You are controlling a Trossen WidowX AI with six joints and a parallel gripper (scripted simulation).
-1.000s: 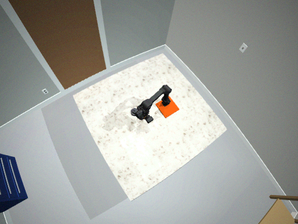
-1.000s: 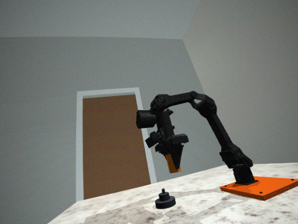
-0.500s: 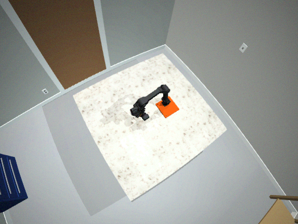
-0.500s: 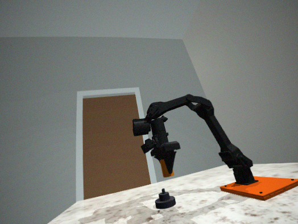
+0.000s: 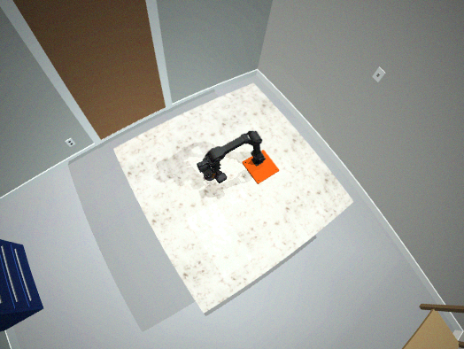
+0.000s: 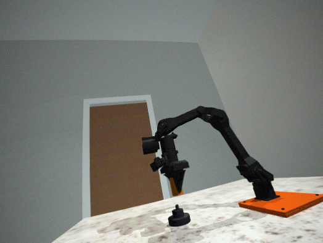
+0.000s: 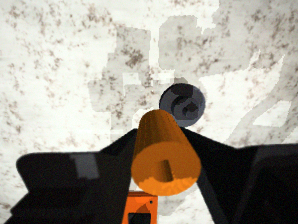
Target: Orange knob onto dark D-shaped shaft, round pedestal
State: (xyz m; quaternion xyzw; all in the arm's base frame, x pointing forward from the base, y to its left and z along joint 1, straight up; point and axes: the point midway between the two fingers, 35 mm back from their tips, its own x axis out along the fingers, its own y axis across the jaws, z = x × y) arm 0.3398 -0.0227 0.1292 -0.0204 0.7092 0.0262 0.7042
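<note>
Right now the round pedestal is 80 mm below my gripper tip and 50 mm to the right of it. The rest, counted from my gripper tip: orange knob 20 mm above.
</note>
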